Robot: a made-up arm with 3 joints. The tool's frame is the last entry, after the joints.
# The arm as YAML. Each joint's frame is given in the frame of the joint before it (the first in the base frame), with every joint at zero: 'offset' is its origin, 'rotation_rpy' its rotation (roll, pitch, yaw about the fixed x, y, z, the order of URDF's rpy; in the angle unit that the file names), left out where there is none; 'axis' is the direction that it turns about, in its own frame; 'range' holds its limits. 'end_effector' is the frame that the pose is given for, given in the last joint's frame.
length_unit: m
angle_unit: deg
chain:
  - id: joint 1
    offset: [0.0, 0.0, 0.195]
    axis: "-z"
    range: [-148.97, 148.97]
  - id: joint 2
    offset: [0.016, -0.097, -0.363]
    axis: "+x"
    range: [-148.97, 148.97]
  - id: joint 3
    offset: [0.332, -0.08, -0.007]
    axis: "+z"
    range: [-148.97, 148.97]
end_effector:
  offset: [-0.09, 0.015, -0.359]
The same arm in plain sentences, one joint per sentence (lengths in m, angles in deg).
The arm has three revolute joints in a row. What follows holds with every joint at zero, and every direction is one of the base frame's. Joint 1 sits 0.1950 m along +z from the base frame's origin and turns about -z, from -148.97 to 148.97 deg. Joint 2 sits 0.0160 m along +x and 0.0970 m along -y and 0.3630 m along -z from joint 1 and turns about +x, from -148.97 to 148.97 deg. Joint 3 sits 0.3320 m along +x and 0.0800 m along -y and 0.0070 m along -z from joint 2 and turns about +z, from -148.97 to 148.97 deg. The tool frame, which is the frame that the pose is given for, sits 0.0900 m along -x and 0.0150 m along +y and 0.3590 m along -z from joint 3; its axes are parallel to the base frame's.
